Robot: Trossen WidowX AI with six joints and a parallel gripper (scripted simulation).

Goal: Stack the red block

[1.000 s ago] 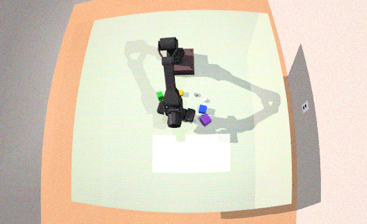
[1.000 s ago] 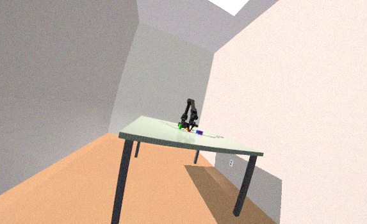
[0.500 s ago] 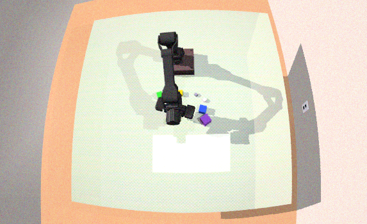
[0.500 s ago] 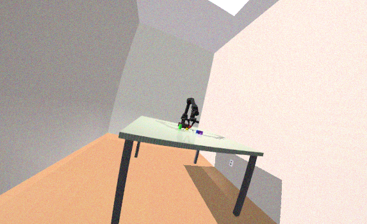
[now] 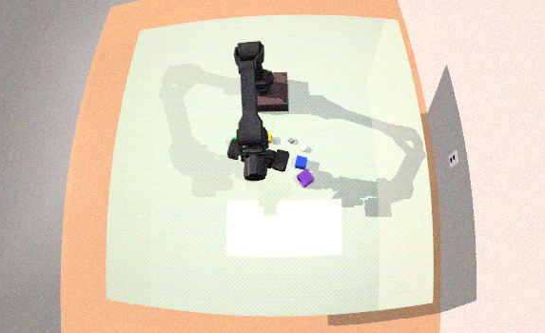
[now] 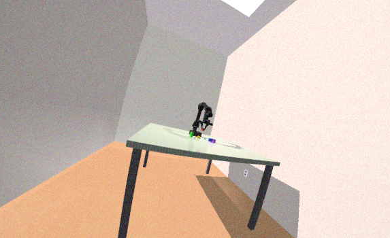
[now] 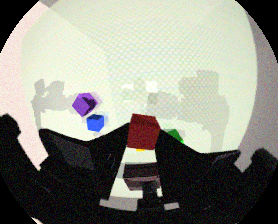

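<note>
Right now the yellow block is 12 cm behind my gripper tip, 3 cm to the left of it and 11 cm below it. Also, from my gripper tip: blue block: 1 cm behind, 14 cm to the left, 10 cm below; red block: 1 cm above; purple block: 5 cm ahead, 14 cm to the left, 10 cm below.
</note>
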